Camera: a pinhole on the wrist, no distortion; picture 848 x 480 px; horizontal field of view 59.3 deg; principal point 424.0 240.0 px. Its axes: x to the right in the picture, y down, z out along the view. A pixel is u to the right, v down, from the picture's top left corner.
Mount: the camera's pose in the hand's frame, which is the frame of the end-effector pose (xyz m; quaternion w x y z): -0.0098 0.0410 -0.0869 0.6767 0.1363 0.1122 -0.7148
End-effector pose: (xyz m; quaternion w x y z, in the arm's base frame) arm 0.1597 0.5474 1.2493 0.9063 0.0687 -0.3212 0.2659
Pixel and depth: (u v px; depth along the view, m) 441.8 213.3 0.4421
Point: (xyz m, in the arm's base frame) 0.0170 0.3298 1.4807
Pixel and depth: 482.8 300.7 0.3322
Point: 0.0953 0.3996 1.4245
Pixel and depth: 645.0 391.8 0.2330
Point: 0.1725 0.4351 1.3546
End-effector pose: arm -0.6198 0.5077 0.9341 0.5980 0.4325 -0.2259 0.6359
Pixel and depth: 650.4 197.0 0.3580
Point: -0.3903 0.3430 0.9605
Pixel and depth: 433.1 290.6 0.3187
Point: -0.4903 0.3502 1.0260
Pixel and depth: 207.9 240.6 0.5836
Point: -0.4753 0.0755 1.1839
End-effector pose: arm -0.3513 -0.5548 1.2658 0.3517 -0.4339 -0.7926 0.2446
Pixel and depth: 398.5 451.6 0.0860
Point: -0.3453 -0.5386 1.2638
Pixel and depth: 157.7 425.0 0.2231
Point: -0.4643 -0.5153 1.1591
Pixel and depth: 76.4 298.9 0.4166
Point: -0.6030 -0.5341 0.9816
